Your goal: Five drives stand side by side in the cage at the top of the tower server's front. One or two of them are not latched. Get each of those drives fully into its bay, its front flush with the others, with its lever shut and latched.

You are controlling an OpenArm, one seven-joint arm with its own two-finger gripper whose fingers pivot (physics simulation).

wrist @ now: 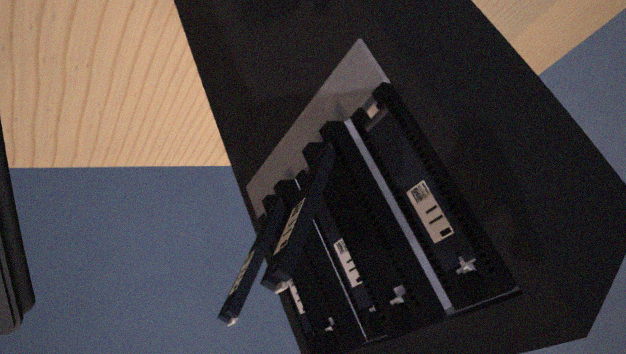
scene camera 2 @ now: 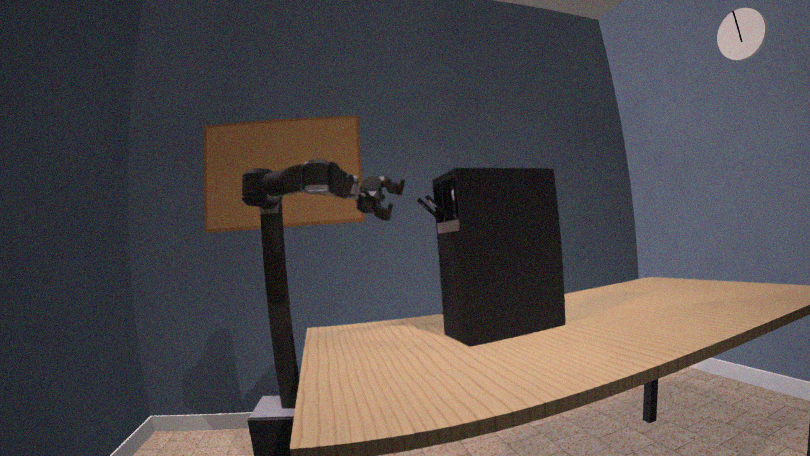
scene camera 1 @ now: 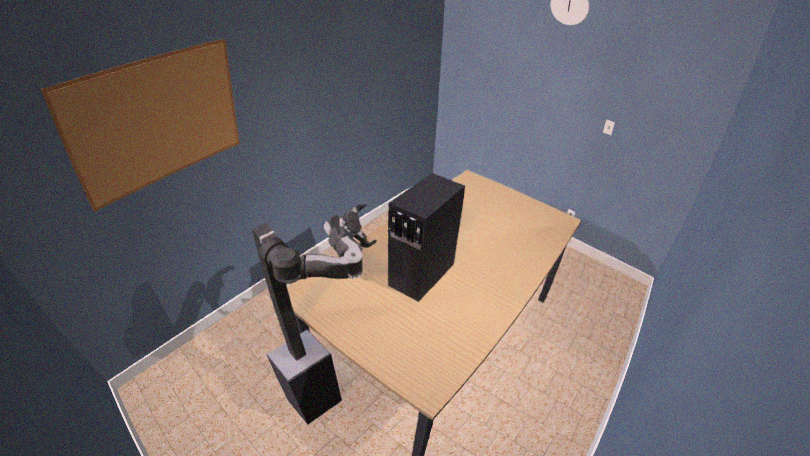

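The black tower server stands upright on the table. In the wrist view, which shows its front upside down, a long lever and a second lever swing out from the cage. The right drive's lever, the middle drive's lever and the far-left drive's lever lie against their drives. Whether each drive front is flush is unclear. My gripper is open and empty, in front of the cage and apart from the levers. One finger shows at the wrist view's left edge.
The wooden table carries the server. My arm's post stands at the table's near-left end. A cork board hangs on the wall behind. A pale strip borders the cage below the drives.
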